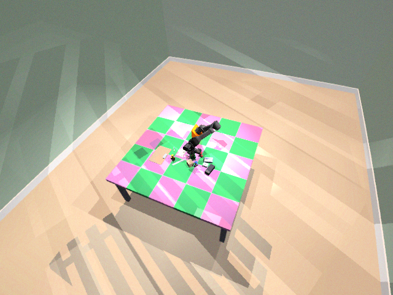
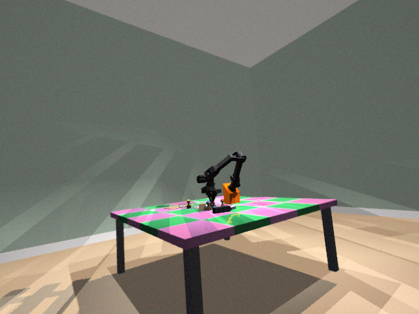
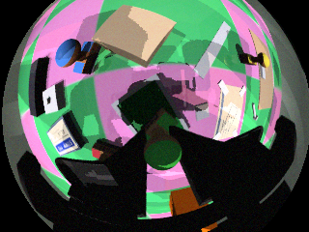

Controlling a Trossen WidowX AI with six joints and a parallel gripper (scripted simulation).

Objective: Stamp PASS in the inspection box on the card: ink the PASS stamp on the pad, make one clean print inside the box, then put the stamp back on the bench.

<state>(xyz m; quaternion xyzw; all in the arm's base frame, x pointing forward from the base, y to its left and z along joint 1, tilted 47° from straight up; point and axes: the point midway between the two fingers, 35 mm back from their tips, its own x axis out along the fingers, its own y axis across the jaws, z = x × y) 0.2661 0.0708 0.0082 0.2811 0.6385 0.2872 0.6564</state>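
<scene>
My gripper tip is now 4 cm above the green ink pad. Round my gripper tip: tan block: 10 cm ahead, 2 cm below, 1 cm to the left; green-knobbed stamp: right at my gripper tip; red-knobbed stamp: 8 cm to the left, 4 cm behind, 2 cm below.
</scene>
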